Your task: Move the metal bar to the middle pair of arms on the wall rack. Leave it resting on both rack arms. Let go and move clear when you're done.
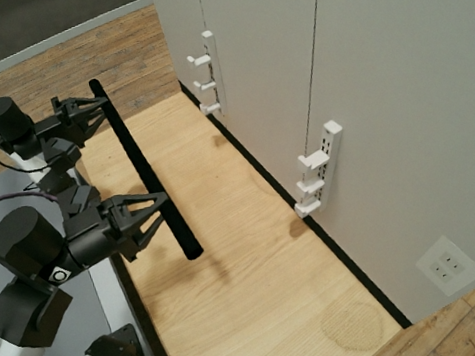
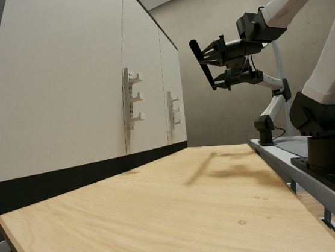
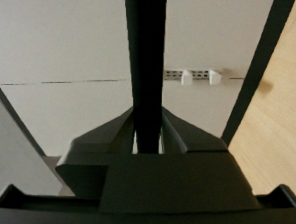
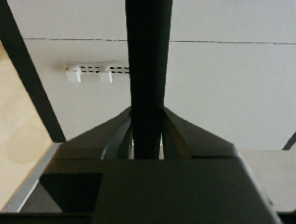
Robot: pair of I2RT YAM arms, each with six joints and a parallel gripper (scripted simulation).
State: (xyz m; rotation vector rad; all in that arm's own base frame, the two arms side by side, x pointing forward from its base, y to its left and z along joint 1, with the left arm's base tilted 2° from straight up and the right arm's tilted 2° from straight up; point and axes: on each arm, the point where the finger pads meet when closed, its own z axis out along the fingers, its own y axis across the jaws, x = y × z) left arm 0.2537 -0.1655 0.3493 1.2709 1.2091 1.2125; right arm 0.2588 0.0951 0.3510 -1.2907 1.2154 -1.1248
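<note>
Now: the black metal bar 150 mm to the left of my right hand. From my right hand the other things lie so: wall (400 mm ahead, 200 mm to the left, 70 mm above); black strip (350 mm below, 290 mm ahead, 190 mm to the left); socket plate (310 mm to the right, 300 mm ahead, 80 mm below).
</note>
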